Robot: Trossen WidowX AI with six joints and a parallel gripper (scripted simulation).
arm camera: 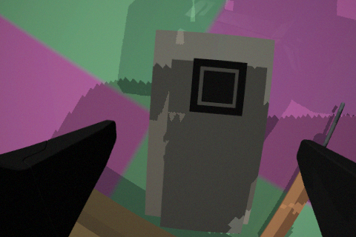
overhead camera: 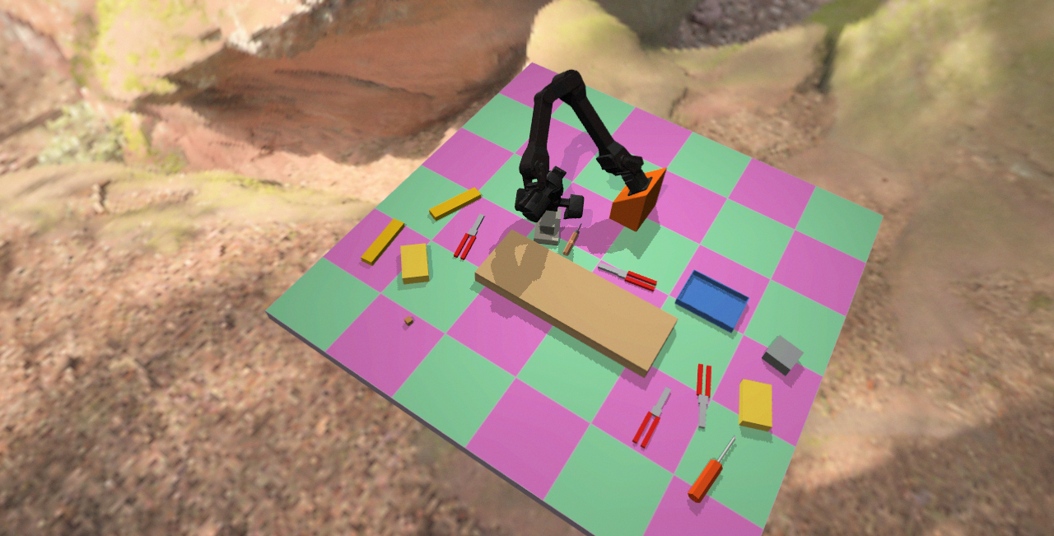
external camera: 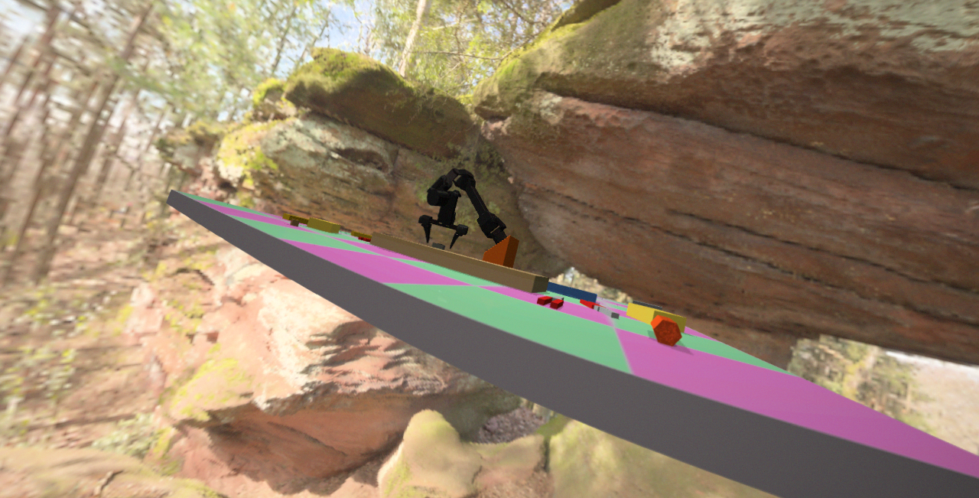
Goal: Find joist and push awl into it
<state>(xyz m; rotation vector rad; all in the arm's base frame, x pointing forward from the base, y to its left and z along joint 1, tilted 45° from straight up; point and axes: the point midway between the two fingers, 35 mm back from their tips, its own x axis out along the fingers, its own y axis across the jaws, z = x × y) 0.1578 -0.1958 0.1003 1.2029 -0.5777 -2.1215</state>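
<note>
Now: gripper tip 10 mm past the grey stud finder and 10 mm above it. Also, from my gripper tip: tiny brown cube 460 mm ahead, 190 mm to the right, 40 mm below; awl 90 mm to the left, 40 mm below; blue tray 40 mm ahead, 510 mm to the left, 40 mm below.
</note>
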